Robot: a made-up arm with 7 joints.
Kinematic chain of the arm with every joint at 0, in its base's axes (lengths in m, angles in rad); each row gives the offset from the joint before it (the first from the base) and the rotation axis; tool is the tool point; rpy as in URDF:
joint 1: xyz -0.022 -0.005 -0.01 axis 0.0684 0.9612 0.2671
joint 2: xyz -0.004 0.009 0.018 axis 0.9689 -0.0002 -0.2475
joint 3: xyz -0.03 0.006 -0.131 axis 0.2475 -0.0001 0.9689
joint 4: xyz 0.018 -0.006 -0.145 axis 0.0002 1 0
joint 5: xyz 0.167 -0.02 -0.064 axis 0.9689 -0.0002 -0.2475
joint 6: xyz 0.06 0.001 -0.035 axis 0.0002 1 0
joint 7: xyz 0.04 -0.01 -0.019 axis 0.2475 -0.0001 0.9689
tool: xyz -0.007 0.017 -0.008 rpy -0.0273 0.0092 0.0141
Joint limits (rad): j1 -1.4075..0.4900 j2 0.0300..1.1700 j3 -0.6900..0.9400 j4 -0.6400..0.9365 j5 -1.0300..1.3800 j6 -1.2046..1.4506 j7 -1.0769..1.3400
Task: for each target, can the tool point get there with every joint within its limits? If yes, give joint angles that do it. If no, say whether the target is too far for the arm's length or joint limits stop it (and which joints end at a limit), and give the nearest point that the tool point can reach.
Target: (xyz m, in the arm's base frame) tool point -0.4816 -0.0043 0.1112
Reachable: no: joint limits stop it (at a limit: joint 1, joint 2, joint 3, joint 4, joint 5) | nearest point -0.0771 0.2084 0.2503 | short by 0.478 m
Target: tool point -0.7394 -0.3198 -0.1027
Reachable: no: too far | nearest point -0.2934 -0.1385 -0.4127 | short by 0.573 m
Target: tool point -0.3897 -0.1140 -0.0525
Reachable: no: joint limits stop it (at a limit: joint 1, joint 3, joint 4, joint 6, joint 7) | nearest point -0.2938 -0.1346 -0.4130 | short by 0.374 m
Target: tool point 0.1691 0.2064 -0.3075
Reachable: yes | joints 0.2280 0.6885 0.2348 -0.2142 -0.7873 0.5425 0.9535
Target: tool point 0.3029 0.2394 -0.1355
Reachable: yes | joints -0.3822 0.5354 0.5945 -0.2036 -0.4383 0.8181 0.6770
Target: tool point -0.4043 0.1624 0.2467
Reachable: no: joint limits stop it (at a limit: joint 1, joint 2, joint 3, joint 4, joint 5, joint 7) | nearest point -0.0792 0.2124 0.2524 | short by 0.329 m
